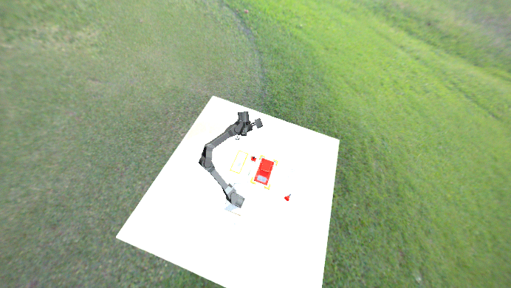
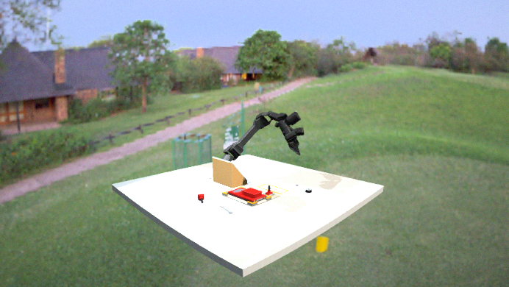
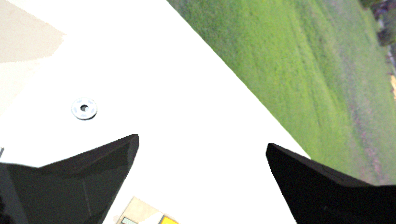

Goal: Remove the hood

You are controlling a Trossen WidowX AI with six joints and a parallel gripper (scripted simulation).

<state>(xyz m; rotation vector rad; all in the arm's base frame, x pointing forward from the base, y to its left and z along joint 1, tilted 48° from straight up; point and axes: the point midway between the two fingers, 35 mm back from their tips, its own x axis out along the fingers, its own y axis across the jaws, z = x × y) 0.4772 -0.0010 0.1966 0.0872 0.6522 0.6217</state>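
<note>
Now: the red hood 220 mm below my gripper tip, 210 mm to the right of it and 150 mm behind it. Also, from my gripper tip: thin grey tool: 420 mm to the right, 260 mm below, 120 mm behind.
</note>
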